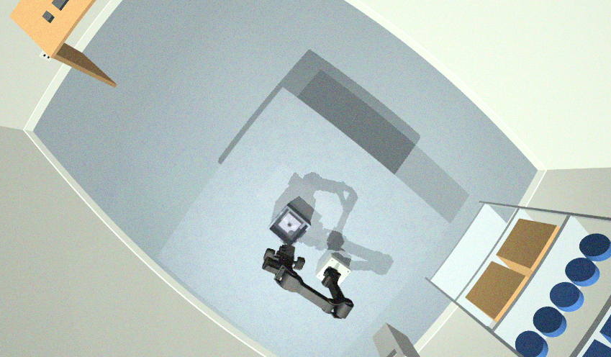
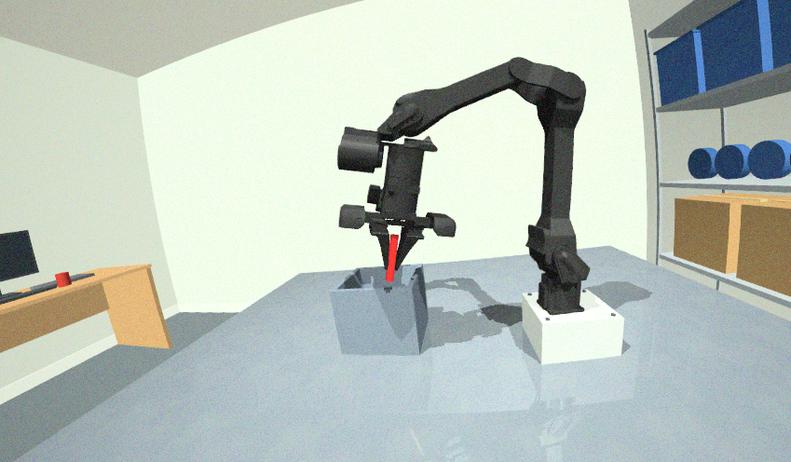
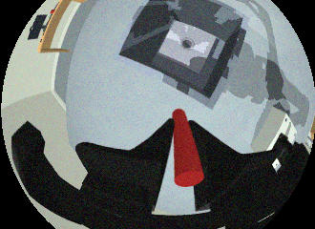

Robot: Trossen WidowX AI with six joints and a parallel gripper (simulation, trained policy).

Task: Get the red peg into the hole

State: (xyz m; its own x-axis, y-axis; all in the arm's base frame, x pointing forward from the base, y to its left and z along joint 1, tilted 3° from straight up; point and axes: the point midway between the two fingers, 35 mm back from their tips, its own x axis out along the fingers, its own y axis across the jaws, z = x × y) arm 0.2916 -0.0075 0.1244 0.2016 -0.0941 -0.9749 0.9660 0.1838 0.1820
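The pale plate is 130 mm below my gripper tip, 110 mm to the right of it and 30 mm ahead of it. Round my gripper tip: red peg: 20 mm above.
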